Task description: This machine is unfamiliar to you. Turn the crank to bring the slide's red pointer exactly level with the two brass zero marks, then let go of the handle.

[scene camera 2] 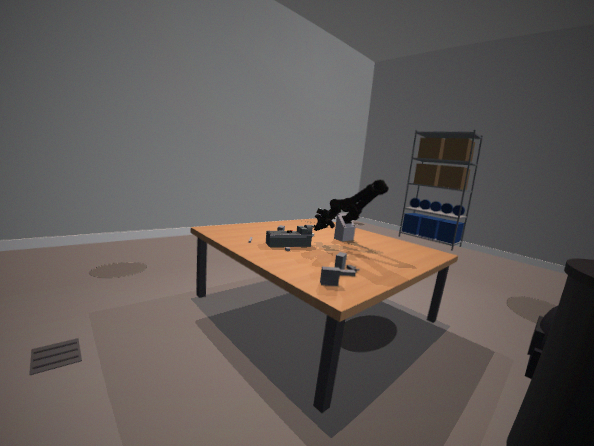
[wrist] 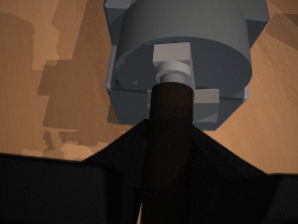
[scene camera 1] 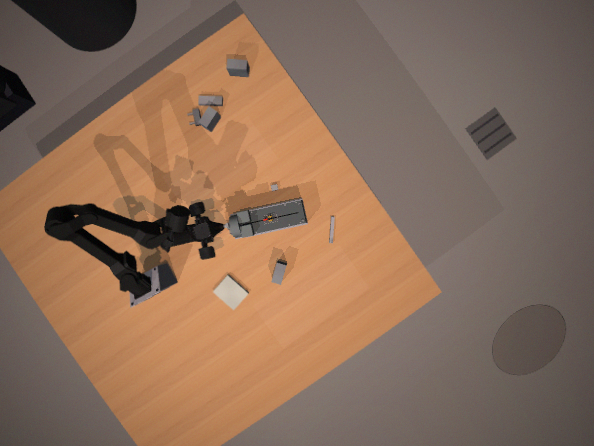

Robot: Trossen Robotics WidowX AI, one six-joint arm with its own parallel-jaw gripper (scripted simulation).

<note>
I see my gripper and a grey crank machine.
My gripper shows as well in the wrist view.
</note>
